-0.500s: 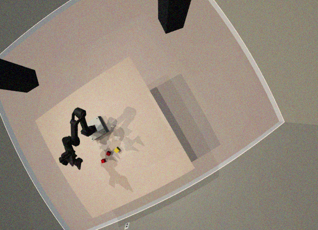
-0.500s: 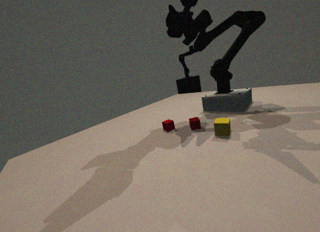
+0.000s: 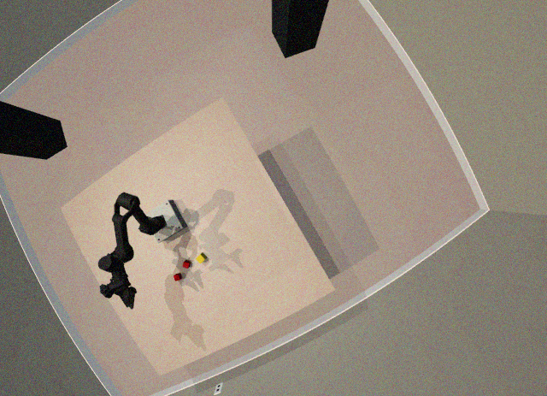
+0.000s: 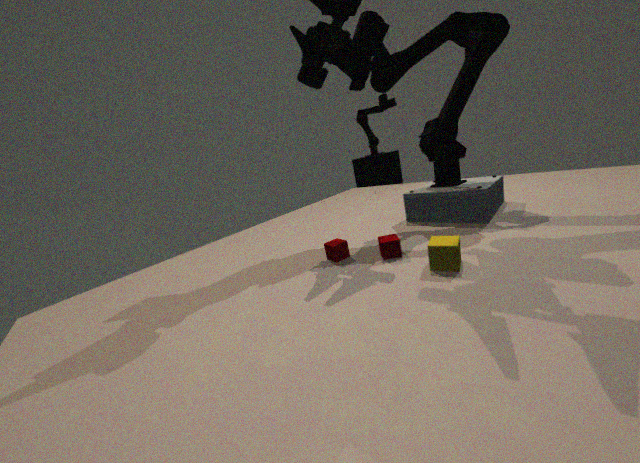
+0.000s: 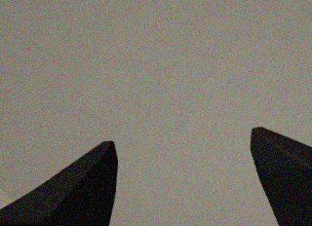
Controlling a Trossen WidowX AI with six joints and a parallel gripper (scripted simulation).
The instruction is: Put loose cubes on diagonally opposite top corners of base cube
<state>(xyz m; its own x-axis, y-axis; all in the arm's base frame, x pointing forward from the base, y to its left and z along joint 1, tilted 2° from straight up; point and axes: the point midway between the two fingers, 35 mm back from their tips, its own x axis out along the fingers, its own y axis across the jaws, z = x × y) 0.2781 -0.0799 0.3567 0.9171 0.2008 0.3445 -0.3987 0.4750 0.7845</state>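
Now: the yellow base cube 43 cm below my gripper tip, 20 cm to the left of it and 2 cm behind it. Round my gripper tip: red cube: 43 cm below, 10 cm to the left, 2 cm behind.
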